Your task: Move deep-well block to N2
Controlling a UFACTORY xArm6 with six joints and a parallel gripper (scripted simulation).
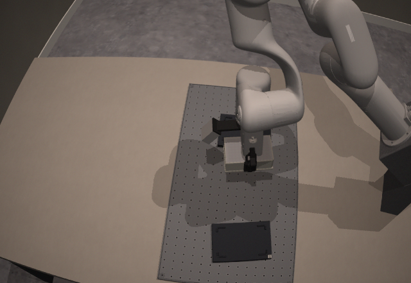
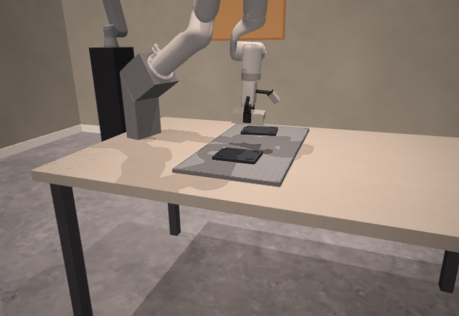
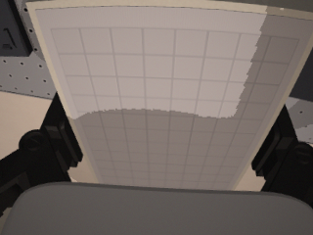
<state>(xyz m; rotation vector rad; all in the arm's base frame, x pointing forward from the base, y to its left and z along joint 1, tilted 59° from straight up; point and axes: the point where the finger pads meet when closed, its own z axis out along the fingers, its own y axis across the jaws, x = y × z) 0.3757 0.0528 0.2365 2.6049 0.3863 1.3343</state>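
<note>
My hand is 220 mm to the right of the plate nest N2, 110 mm above it and 20 mm past it. From my hand the other things lie so: plate nest N1 (150 mm to the right, 110 mm below, 10 mm ahead); white corner mark (260 mm to the left, 110 mm below, 110 mm behind); 96-well deep-well block (right at my hand).
</note>
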